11 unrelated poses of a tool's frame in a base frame.
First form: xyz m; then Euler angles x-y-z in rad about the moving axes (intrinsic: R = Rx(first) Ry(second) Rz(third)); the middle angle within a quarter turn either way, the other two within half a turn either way.
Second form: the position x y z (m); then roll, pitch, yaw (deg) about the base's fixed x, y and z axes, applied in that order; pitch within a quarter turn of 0, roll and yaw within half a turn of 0. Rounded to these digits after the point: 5 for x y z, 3 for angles.
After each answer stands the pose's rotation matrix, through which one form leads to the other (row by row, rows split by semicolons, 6 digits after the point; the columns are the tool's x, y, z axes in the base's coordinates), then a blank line. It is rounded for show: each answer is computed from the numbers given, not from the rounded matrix.
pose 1, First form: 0.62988, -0.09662, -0.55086, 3.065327, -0.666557, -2.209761
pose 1, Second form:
0.62988, -0.09662, -0.55086, -145.416, -17.848, 119.499
-0.468716 0.630897 -0.618284; 0.828474 0.556817 -0.059883; 0.306491 -0.540300 -0.783670

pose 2, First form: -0.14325, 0.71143, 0.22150, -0.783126, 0.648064, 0.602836
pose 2, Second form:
-0.14325, 0.71143, 0.22150, -30.931, 48.799, 4.443
0.656723 -0.452028 0.603644; 0.051024 0.825248 0.562461; -0.752404 -0.338581 0.565023

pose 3, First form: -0.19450, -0.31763, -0.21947, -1.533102, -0.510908, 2.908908
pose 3, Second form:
-0.19450, -0.31763, -0.21947, 88.055, 14.380, -151.193
-0.848793 -0.201144 -0.488969; -0.466764 -0.149342 0.871681; -0.248357 0.968111 0.032873

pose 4, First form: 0.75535, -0.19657, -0.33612, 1.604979, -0.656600, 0.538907
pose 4, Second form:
0.75535, -0.19657, -0.33612, 91.785, -29.669, -38.521
0.679812 -0.406490 -0.610427; -0.541145 0.283755 -0.791610; 0.494993 0.868475 -0.027070

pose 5, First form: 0.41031, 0.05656, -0.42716, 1.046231, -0.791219, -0.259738
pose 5, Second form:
0.41031, 0.05656, -0.42716, 69.223, -7.005, -46.803
0.679399 0.180544 -0.711211; -0.723563 0.325939 -0.608458; 0.121958 0.927991 0.352078

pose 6, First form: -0.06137, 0.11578, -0.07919, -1.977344, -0.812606, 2.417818
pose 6, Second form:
-0.06137, 0.11578, -0.07919, 107.200, 23.147, -124.079
-0.515233 -0.455347 -0.726082; -0.761583 -0.145325 0.631563; -0.393097 0.878374 -0.271908

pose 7, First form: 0.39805, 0.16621, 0.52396, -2.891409, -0.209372, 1.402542
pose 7, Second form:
0.39805, 0.16621, 0.52396, 170.589, 16.129, -80.182
0.163804 -0.964349 -0.207846; -0.946568 -0.212980 0.242175; -0.277808 0.157071 -0.947708

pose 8, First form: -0.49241, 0.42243, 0.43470, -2.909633, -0.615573, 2.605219
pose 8, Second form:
-0.49241, 0.42243, 0.43470, 148.612, -21.443, -138.936
-0.701788 -0.417220 -0.577426; -0.611436 0.768712 0.187688; 0.365568 0.484777 -0.794577

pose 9, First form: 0.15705, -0.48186, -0.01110, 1.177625, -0.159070, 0.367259
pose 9, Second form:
0.15705, -0.48186, -0.01110, 65.764, -22.849, 0.063
0.921532 -0.354525 -0.158400; 0.001005 0.410107 -0.912037; 0.388301 0.840312 0.378283

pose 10, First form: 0.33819, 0.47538, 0.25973, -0.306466, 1.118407, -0.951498
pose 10, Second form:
0.33819, 0.47538, 0.25973, -64.491, 14.601, -74.800
0.253730 0.355937 0.899405; -0.933849 0.332467 0.131874; -0.252084 -0.873370 0.416749

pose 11, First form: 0.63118, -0.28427, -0.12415, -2.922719, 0.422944, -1.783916
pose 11, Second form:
0.63118, -0.28427, -0.12415, 153.825, -7.324, 101.213
-0.192873 0.891254 0.410447; 0.972908 0.119360 0.197998; 0.127475 0.437515 -0.890129

